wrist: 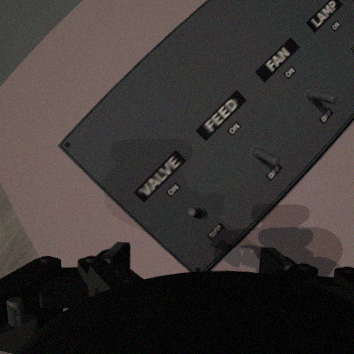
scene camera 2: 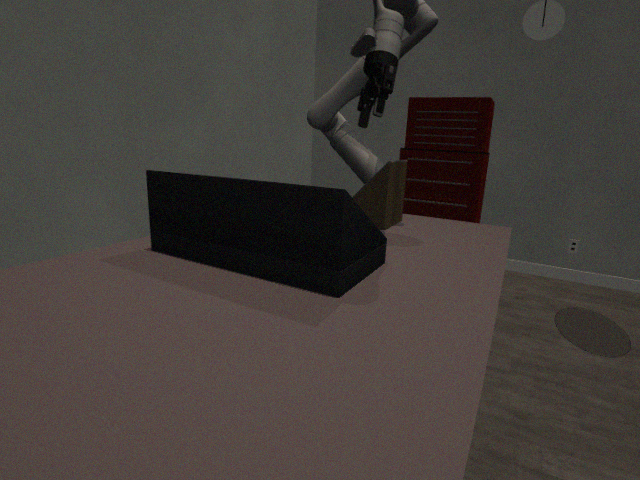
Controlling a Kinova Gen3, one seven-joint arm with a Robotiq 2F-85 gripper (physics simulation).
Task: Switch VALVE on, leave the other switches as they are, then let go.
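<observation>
The dark switch panel (scene camera 2: 248, 222) (wrist: 150, 105) stands on the table, seen from behind in the scene view. In the wrist view the VALVE switch (wrist: 195, 213) has its short lever tip leaning towards its ON label, away from OFF. The FEED lever (wrist: 265, 156) and the FAN lever (wrist: 321, 97) lean towards OFF. The LAMP label (wrist: 325, 14) shows at the top right; its lever is mostly outside the view. My gripper (scene camera 2: 371, 119) (wrist: 194, 261) is open and empty, above and apart from the panel, its fingers spread wide on either side of the panel's near corner.
The pinkish table (scene camera 2: 258, 387) (wrist: 65, 210) bears the panel. A brown wooden block (scene camera 2: 393, 193) stands behind the panel near the arm's base. A red tool cabinet (scene camera 2: 447, 126) stands beyond the table's far end. Shadows fall on the panel and table.
</observation>
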